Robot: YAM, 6 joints.
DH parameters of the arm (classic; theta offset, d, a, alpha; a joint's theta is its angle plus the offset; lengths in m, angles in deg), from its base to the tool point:
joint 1: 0 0.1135 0.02 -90
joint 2: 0 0 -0.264 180
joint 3: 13.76 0 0.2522 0
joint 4: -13.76 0 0.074 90
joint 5: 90 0 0 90
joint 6: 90 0.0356 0 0
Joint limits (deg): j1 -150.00..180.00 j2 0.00..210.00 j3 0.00..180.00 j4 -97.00..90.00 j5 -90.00..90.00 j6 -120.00..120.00
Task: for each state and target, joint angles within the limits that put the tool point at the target. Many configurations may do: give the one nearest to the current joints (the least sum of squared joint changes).
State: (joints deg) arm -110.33 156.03 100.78 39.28 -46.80 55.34
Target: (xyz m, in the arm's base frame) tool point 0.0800 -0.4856 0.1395
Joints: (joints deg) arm -83.96 131.95 81.14 39.68 -53.14 55.34
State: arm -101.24 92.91 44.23 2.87 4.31 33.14
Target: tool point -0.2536 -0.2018 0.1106
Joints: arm -140.57 102.18 45.04 3.71 8.37 33.14
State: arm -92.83 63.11 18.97 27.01 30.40 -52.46
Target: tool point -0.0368 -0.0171 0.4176
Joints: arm -114.65 17.75 38.15 36.42 47.66 -52.46
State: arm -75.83 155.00 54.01 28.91 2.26 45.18
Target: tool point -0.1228 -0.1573 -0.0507
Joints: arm -125.77 132.13 25.98 22.93 12.46 45.18
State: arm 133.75 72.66 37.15 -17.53 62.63 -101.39
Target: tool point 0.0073 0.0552 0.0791
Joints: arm 119.42 73.06 2.97 -46.42 70.11 -101.39
